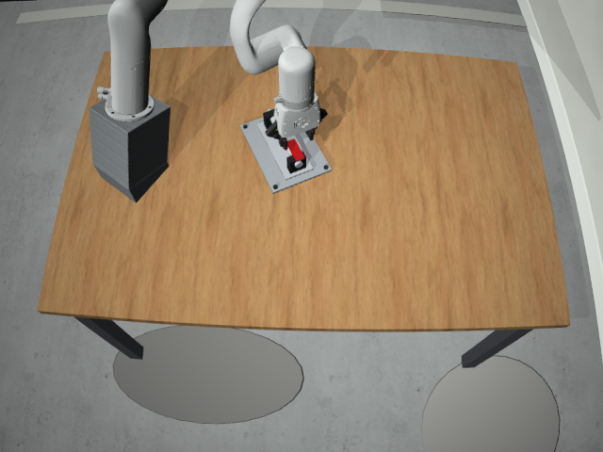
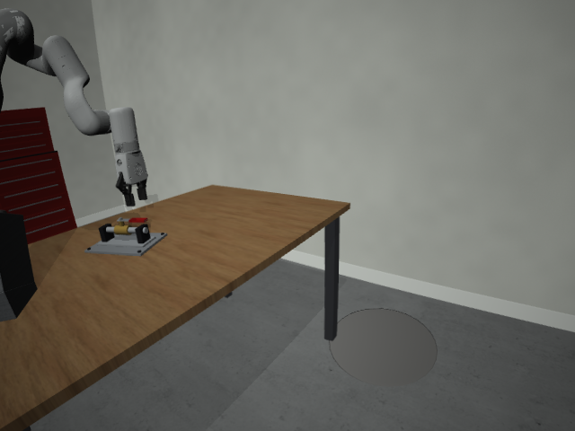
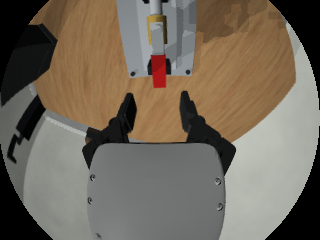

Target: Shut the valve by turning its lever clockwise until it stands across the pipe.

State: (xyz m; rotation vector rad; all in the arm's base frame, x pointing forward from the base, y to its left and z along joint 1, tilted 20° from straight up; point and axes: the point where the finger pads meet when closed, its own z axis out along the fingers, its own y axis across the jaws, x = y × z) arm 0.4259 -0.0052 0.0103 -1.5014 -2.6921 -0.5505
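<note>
Right now my hand is 8 cm above the valve lever, 4 cm to the right of it and 3 cm past it.
</note>
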